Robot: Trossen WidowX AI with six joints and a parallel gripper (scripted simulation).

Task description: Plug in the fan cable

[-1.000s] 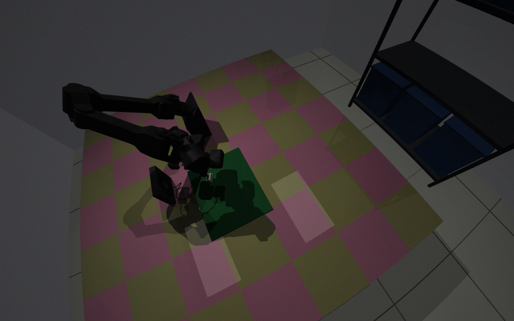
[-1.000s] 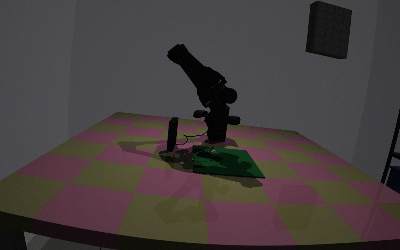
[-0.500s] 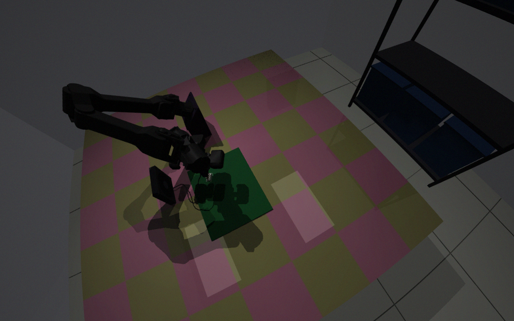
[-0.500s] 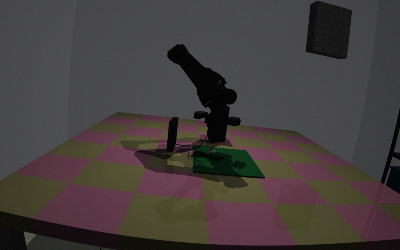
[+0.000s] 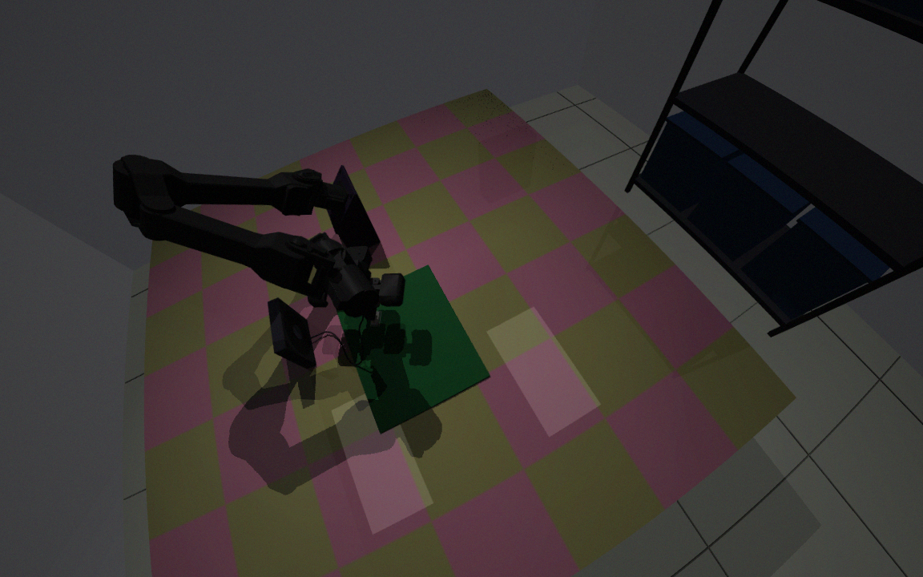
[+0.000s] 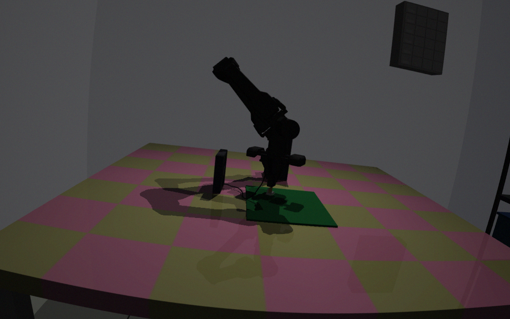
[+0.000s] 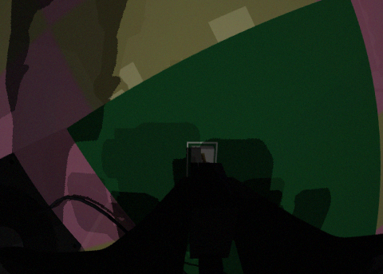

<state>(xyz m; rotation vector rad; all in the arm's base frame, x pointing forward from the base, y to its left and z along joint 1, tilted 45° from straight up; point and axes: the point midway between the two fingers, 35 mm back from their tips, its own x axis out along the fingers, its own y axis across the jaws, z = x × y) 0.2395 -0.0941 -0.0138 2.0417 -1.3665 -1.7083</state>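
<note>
My gripper tip is now 90 mm short of the green board, 30 mm to the right of it and 60 mm above it. The rest, counted from my gripper tip: black cable 30 mm ahead, 20 mm to the right, 20 mm above; then dark fan plug 10 mm ahead, 10 mm above; then fan 30 mm behind, 160 mm to the right, 20 mm above.
</note>
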